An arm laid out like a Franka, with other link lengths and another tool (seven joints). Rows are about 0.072 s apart.
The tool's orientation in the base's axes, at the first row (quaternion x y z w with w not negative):
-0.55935, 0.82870, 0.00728, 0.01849
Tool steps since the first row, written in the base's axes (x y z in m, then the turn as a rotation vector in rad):
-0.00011, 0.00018, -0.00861, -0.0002, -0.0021, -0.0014
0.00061, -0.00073, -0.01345, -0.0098, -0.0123, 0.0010
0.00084, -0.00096, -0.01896, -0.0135, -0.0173, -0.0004
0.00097, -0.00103, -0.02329, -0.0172, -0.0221, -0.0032
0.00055, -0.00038, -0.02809, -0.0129, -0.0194, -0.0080
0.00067, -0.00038, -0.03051, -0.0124, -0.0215, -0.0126
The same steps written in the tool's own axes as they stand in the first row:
0.00021, 0.00024, 0.00861, 0.0021, -0.0006, 0.0013
0.00097, -0.00072, 0.01343, 0.0150, 0.0045, -0.0016
0.00131, -0.00097, 0.01893, 0.0211, 0.0060, -0.0005
0.00150, -0.00108, 0.02326, 0.0270, 0.0077, 0.0021
0.00124, -0.00041, 0.02807, 0.0231, 0.0048, 0.0071
0.00129, -0.00050, 0.03049, 0.0250, 0.0036, 0.0116

